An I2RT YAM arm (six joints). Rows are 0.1 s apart.
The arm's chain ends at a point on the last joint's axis. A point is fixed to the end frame.
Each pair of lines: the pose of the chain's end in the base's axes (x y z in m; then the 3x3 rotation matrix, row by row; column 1 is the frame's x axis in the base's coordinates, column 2 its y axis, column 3 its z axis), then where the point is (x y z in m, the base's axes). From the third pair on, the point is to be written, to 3 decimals.
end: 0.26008 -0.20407 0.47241; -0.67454 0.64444 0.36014; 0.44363 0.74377 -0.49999; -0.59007 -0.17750 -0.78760
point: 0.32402 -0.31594 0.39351
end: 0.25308 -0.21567 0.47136; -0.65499 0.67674 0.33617; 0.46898 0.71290 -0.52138; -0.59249 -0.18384 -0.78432
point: 0.31183 -0.33086 0.39321
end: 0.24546 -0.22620 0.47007; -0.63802 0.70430 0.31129; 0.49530 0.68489 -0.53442; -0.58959 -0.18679 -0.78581
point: 0.299 -0.344 0.392
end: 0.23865 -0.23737 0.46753; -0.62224 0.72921 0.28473; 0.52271 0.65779 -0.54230; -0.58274 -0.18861 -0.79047
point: 0.287 -0.356 0.388
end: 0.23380 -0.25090 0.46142; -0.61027 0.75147 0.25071; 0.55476 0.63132 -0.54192; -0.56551 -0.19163 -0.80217
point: 0.276 -0.371 0.380
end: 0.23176 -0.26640 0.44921; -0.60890 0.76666 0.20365; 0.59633 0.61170 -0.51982; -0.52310 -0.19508 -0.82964
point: 0.267 -0.384 0.362
